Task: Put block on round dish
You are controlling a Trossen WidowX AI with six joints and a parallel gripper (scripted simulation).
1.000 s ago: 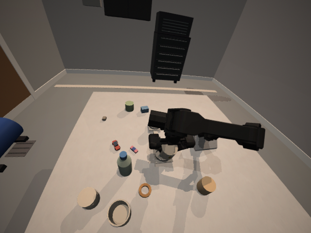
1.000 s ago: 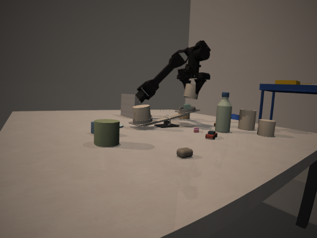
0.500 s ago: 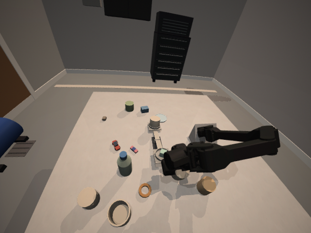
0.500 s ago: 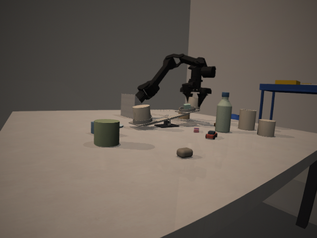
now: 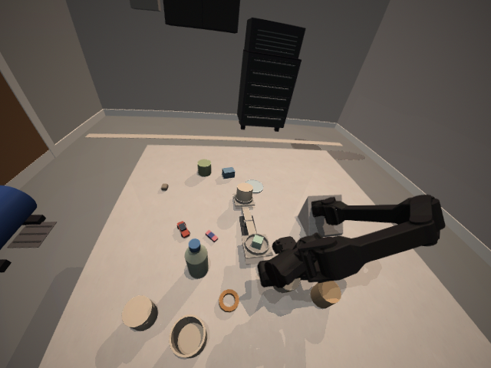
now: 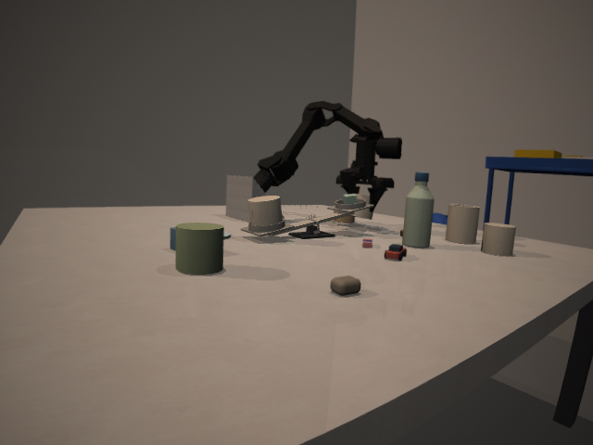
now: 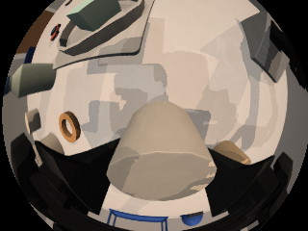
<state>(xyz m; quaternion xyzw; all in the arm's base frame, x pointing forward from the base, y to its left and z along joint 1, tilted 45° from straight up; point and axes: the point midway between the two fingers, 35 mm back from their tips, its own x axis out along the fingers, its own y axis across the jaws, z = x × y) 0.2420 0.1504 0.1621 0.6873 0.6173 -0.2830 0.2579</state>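
The pale round dish is 4 cm behind my gripper tip, 48 cm to the right of it and 5 cm below it. The rest, counted from my gripper tip: bottle: 25 cm ahead, 10 cm to the right, 6 cm above; beige cup: 2 cm to the left, 1 cm above; balance: 5 cm ahead, 25 cm to the right, 1 cm below.
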